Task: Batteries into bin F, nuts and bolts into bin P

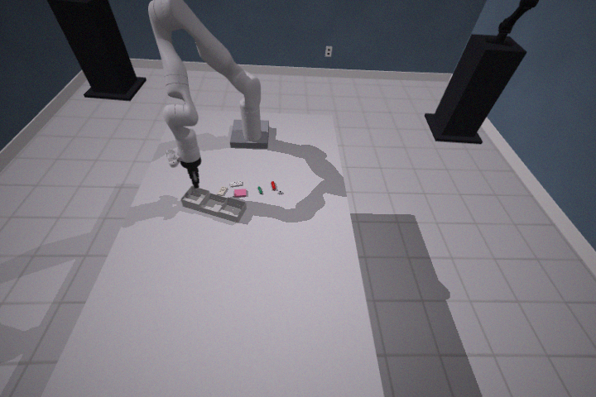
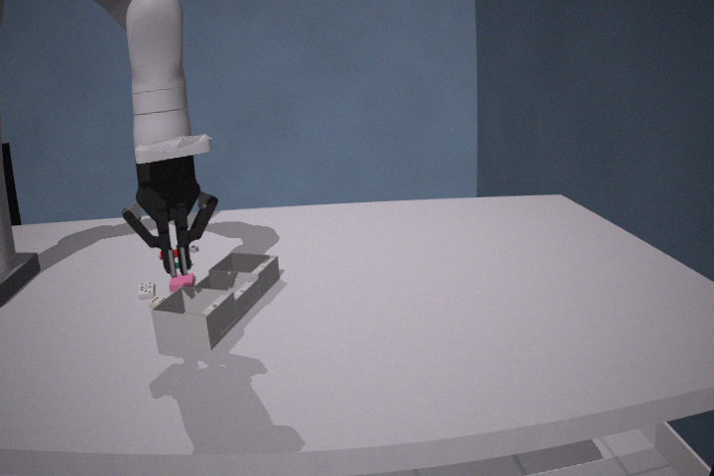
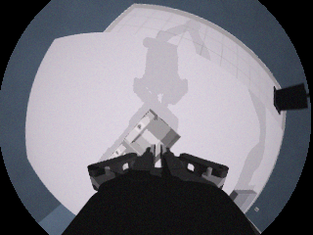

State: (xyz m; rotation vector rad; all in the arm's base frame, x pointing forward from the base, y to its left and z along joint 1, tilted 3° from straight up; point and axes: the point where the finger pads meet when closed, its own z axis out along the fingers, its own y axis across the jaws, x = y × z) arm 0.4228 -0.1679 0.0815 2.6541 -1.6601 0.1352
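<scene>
The grey three-part bin lies 80 mm below my hand, 70 mm to the left of it and 40 mm ahead of it. The rest, counted from my hand: pink block 170 mm to the left, 90 mm below, 50 mm behind; then green battery 250 mm to the left, 90 mm below, 70 mm behind; then cream domino-like tile 90 mm below, 80 mm to the left, 50 mm behind.
</scene>
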